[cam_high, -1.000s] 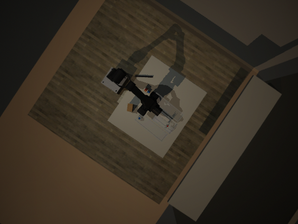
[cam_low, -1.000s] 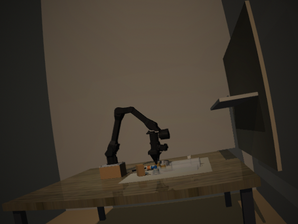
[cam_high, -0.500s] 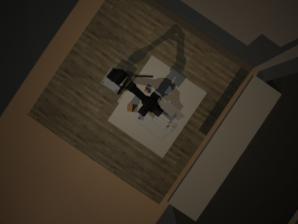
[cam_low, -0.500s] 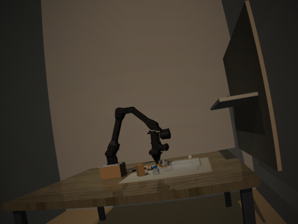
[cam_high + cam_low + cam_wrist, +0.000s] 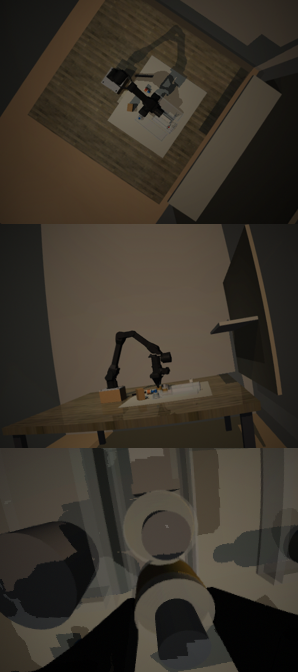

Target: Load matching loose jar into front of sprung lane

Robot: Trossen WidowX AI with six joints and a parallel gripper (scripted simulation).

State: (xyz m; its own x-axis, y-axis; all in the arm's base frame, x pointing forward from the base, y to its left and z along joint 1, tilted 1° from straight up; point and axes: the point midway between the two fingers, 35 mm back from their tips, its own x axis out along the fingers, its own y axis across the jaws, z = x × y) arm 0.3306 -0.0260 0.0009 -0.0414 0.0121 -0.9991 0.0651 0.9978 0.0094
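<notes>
Right now my gripper tip is 80 mm to the right of the grey cylinder, 30 mm short of it and 20 mm above it. Also, from my gripper tip: wooden block (110 mm behind, 100 mm to the right, 20 mm below); thin dark bar (170 mm to the left, 170 mm behind, 50 mm below); clear lane (150 mm ahead, 30 mm to the right, 30 mm below).
</notes>
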